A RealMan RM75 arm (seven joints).
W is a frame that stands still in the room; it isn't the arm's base.
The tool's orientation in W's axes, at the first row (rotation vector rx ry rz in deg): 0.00 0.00 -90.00
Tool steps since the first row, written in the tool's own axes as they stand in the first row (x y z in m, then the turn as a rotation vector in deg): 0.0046 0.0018 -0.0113 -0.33 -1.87 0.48; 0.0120 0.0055 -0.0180 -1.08 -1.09 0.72; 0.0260 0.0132 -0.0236 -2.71 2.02 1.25; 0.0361 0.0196 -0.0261 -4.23 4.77 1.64; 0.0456 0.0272 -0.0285 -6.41 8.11 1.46; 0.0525 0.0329 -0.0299 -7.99 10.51 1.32; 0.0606 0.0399 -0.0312 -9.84 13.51 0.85; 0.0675 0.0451 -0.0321 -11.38 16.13 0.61; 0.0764 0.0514 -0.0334 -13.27 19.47 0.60; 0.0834 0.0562 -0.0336 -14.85 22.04 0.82; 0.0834 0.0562 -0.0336 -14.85 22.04 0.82; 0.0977 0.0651 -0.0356 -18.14 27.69 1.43; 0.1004 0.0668 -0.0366 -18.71 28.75 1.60
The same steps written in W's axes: 0.0018 -0.0046 -0.0113 -1.87 0.33 0.48; 0.0055 -0.0120 -0.0180 -1.09 1.08 0.72; 0.0132 -0.0260 -0.0236 2.02 2.71 1.25; 0.0196 -0.0361 -0.0261 4.77 4.23 1.64; 0.0272 -0.0456 -0.0285 8.11 6.41 1.46; 0.0329 -0.0525 -0.0299 10.51 7.99 1.32; 0.0399 -0.0606 -0.0312 13.51 9.84 0.85; 0.0451 -0.0675 -0.0321 16.13 11.38 0.61; 0.0514 -0.0764 -0.0334 19.47 13.27 0.60; 0.0562 -0.0834 -0.0336 22.04 14.85 0.82; 0.0562 -0.0834 -0.0336 22.04 14.85 0.82; 0.0651 -0.0977 -0.0356 27.69 18.14 1.43; 0.0668 -0.1004 -0.0366 28.75 18.71 1.60
